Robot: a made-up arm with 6 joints.
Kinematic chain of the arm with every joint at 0, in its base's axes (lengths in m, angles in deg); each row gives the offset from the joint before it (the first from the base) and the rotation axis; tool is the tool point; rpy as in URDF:
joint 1: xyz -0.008 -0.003 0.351 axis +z
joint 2: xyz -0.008 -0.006 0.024 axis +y
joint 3: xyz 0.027 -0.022 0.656 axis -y
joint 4: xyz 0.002 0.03 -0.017 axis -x
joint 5: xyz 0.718 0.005 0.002 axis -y
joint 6: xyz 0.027 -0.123 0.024 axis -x
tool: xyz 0.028 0.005 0.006 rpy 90 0 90
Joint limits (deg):
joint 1: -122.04..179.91
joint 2: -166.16..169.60
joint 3: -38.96..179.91
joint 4: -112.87..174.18
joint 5: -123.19..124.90
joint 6: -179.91..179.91
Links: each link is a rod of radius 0.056 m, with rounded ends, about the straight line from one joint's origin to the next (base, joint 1, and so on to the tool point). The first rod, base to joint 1, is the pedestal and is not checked.
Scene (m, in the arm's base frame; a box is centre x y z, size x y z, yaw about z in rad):
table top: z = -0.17
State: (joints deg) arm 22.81 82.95 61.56 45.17 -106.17 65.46
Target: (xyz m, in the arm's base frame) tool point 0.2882 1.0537 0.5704
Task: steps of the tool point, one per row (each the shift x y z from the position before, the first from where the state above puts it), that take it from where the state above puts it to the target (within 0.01 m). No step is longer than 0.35 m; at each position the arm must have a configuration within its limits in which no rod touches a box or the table.
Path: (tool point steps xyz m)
1: -0.1639 0.2862 0.1092
2: -0.2388 0.2142 0.1036
3: -0.2822 0.1226 0.0935
4: -0.2899 0.0253 0.0803

